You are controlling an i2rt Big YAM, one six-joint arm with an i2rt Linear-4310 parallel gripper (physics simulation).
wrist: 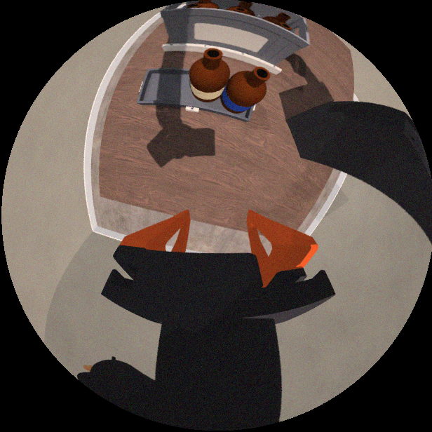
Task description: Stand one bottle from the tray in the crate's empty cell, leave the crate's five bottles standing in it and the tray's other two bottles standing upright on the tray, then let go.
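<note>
My gripper [218,214] is open, with nothing between its two orange fingers. It is in the lower middle of the wrist view, well apart from the tray and the crate. The grey tray [164,101] lies in front of the crate. Two brown bottles stand upright on it: one with a cream band [209,77] and one with a blue band [245,91], side by side on its right part. The grey crate [175,27] is at the top of the view, partly cut off. Several brown bottle tops [281,22] show inside it; its cells are mostly hidden.
A black arm part [355,135] reaches in from the right. The wooden table top [240,165] has a pale rim [90,165] at its left. Dark shadows of the arm fall across the tray, the crate and the table.
</note>
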